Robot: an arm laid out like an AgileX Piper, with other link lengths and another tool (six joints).
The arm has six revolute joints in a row. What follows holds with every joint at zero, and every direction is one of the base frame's.
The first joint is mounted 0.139 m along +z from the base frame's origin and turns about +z.
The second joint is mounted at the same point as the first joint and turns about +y.
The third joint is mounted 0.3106 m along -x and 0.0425 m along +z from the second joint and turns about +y.
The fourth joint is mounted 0.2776 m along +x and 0.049 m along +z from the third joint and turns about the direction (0.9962, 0, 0.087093).
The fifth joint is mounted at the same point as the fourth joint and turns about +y.
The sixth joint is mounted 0.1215 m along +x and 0.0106 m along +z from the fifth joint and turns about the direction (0.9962, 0, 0.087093).
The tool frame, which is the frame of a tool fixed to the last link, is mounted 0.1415 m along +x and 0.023 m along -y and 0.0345 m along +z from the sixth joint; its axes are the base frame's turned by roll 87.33, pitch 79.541 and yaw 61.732 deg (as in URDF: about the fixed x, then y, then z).
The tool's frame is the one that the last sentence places.
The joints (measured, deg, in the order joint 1, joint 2, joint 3, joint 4, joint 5, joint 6), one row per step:
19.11, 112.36, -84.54, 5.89, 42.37, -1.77
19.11, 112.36, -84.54, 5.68, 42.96, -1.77
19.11, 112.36, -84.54, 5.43, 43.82, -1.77
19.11, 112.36, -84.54, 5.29, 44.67, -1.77
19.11, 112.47, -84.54, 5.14, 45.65, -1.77
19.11, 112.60, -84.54, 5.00, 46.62, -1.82
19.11, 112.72, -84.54, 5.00, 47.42, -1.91
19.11, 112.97, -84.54, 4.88, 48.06, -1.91
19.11, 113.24, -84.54, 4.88, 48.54, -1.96
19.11, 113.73, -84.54, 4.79, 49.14, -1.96
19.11, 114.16, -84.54, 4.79, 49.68, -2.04
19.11, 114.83, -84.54, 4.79, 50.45, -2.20
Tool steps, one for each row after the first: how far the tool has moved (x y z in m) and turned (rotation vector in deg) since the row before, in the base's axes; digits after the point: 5 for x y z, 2 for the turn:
-0.00212, -0.00114, -0.00132, -0.35, 0.50, 0.14
-0.00317, -0.00155, -0.00188, -0.47, 0.74, 0.17
-0.00326, -0.00127, -0.00182, -0.37, 0.77, 0.13
-0.00389, -0.00149, -0.00308, -0.45, 0.99, 0.14
-0.00390, -0.00147, -0.00316, -0.46, 1.00, 0.18
-0.00337, -0.00088, -0.00266, -0.30, 0.86, 0.15
-0.00277, -0.00117, -0.00352, -0.37, 0.81, 0.10
-0.00228, -0.00062, -0.00337, -0.24, 0.70, 0.08
-0.00298, -0.00116, -0.00556, -0.41, 1.01, 0.08
-0.00279, -0.00078, -0.00484, -0.32, 0.91, 0.12
-0.00413, -0.00114, -0.00730, -0.48, 1.34, 0.21

